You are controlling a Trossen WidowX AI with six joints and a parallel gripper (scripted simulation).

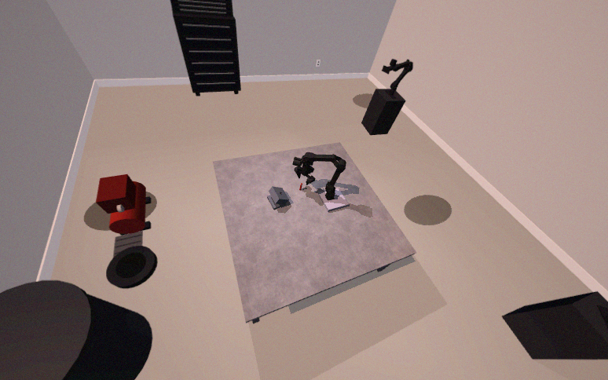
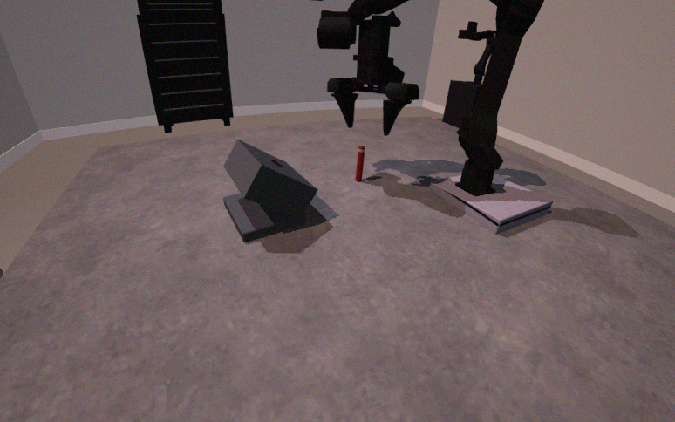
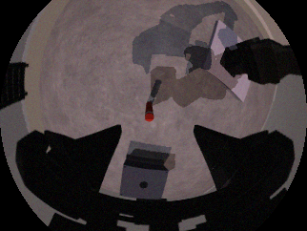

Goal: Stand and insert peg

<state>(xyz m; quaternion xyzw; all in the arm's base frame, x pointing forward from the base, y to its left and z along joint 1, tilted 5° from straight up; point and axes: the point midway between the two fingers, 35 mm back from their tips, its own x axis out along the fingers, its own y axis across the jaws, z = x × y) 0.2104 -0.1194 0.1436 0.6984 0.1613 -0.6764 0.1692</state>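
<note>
Right now my gripper tip is 1 cm short of the red peg, 1 cm to the left of it and 6 cm above it. Round my gripper tip: grey base plate: 23 cm ahead, 7 cm to the left, 11 cm below; then dark sloped panel: 21 cm ahead, 7 cm to the left, 5 cm below.
</note>
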